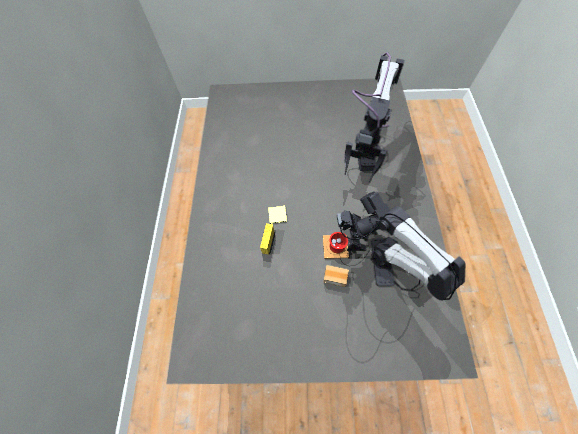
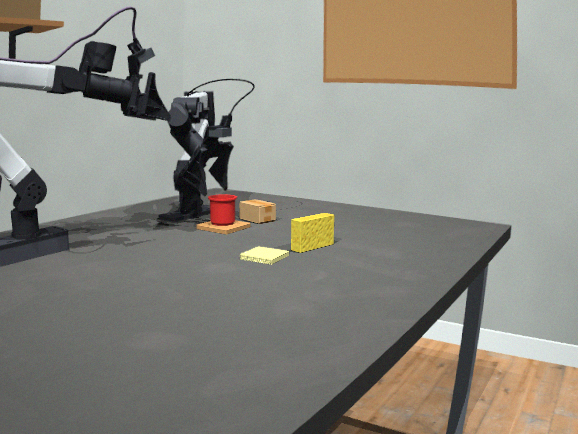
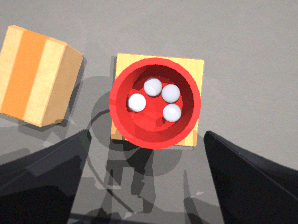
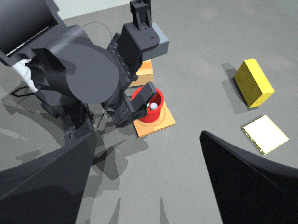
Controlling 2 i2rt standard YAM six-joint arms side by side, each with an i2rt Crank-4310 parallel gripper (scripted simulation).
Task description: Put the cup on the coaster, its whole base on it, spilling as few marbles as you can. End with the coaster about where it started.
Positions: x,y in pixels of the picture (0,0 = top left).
Labels:
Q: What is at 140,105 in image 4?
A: The left gripper.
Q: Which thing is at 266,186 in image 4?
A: The right gripper.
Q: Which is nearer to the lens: the red cup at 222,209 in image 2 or the yellow sponge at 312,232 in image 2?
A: The yellow sponge.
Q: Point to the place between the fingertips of the left gripper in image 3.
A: At 147,133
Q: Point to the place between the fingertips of the left gripper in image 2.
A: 216,192

